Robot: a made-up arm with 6 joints.
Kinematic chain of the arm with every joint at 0, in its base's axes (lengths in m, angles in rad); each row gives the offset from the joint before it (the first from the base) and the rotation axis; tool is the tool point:
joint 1: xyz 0 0 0.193 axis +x
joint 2: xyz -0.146 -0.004 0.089 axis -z
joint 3: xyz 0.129 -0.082 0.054 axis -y
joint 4: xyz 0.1 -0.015 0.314 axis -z
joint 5: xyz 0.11 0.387 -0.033 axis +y
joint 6: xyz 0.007 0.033 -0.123 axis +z
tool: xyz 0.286 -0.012 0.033
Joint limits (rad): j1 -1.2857..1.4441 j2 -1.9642..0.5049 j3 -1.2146..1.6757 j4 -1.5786..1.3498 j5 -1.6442..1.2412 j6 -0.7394..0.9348
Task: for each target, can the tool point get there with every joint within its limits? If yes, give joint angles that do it. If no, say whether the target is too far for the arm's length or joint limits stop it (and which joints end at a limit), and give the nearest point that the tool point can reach.
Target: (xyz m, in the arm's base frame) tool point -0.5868 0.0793 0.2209
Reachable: yes | joints -1.0465 -1.3667 1.2466 -1.1495 0.0738 0.0391
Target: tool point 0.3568 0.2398 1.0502
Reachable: yes | joints -0.0478 -0.2765 0.5947 0.7402 -0.6593 0.5118
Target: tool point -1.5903 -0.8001 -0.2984
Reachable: no: too far | nearest point -0.7402 -0.4886 0.0088 | short by 0.956 m
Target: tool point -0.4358 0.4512 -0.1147
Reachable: yes | joints -0.7247 -1.3139 -0.6322 -0.3677 0.2085 -0.0025
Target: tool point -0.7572 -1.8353 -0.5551
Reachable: no: too far | nearest point -0.3775 -0.9145 -0.0649 | short by 1.110 m
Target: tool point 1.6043 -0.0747 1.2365
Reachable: no: too far | nearest point 0.7817 -0.0419 0.7788 | short by 0.942 m
